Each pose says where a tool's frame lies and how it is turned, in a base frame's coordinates. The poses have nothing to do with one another.
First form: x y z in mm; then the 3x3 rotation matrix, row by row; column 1 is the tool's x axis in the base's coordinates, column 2 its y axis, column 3 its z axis. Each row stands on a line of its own.
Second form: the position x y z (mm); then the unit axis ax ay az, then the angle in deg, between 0 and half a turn. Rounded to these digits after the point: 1 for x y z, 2 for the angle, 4 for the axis.
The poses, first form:
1:
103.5 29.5 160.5
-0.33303 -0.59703 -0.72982
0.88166 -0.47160 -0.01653
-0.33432 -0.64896 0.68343
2:
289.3 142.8 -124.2
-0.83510 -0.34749 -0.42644
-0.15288 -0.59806 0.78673
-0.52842 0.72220 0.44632
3:
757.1 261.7 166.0
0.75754 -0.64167 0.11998
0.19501 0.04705 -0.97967
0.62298 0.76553 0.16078
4:
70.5 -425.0 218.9
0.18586 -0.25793 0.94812
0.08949 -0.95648 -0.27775
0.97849 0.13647 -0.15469
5:
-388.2 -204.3 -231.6
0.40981 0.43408 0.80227
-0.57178 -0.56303 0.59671
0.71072 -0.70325 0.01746
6:
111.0 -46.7 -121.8
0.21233 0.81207 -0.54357
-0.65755 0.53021 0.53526
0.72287 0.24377 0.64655
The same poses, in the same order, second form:
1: 103.5 29.5 160.5 -0.3819 -0.2388 0.8928 124.10
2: 289.3 142.8 -124.2 -0.2818 0.4453 0.8499 173.43
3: 757.1 261.7 166.0 0.8727 -0.2515 0.4184 90.99
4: 70.5 -425.0 218.9 0.7650 -0.0561 0.6416 164.29
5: -388.2 -204.3 -231.6 -0.7897 0.0556 -0.6110 124.60
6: 111.0 -46.7 -121.8 -0.1486 -0.6456 -0.7491 78.78
